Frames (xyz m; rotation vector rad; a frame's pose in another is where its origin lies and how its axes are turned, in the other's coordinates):
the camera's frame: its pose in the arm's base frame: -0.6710 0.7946 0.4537 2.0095 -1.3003 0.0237
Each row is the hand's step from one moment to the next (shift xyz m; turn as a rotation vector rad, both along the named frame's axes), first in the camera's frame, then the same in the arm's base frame.
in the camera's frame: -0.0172 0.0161 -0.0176 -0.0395 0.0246 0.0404
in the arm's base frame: -0.0150 0.0201 0.0153 -0.0532 0.0021 -0.0310
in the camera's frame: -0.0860 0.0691 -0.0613 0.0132 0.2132 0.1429
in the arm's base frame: -0.0753 0.0877 0.0507 -0.2142 -0.1405 0.0201
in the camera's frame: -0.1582 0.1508 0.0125 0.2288 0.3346 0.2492
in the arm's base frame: -0.2019 0.0833 0.0148 -0.2435 -0.3981 0.0931
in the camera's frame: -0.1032 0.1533 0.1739 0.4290 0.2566 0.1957
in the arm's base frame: -0.2343 -0.0540 -0.0810 -0.0645 -0.5066 0.1654
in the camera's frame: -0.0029 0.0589 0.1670 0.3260 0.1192 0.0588
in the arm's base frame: -0.1077 -0.1077 -0.0904 0.0433 -0.3160 0.1490
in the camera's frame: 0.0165 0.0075 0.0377 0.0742 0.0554 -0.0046
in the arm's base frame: -0.0113 -0.0365 -0.0171 -0.0063 -0.0678 0.0630
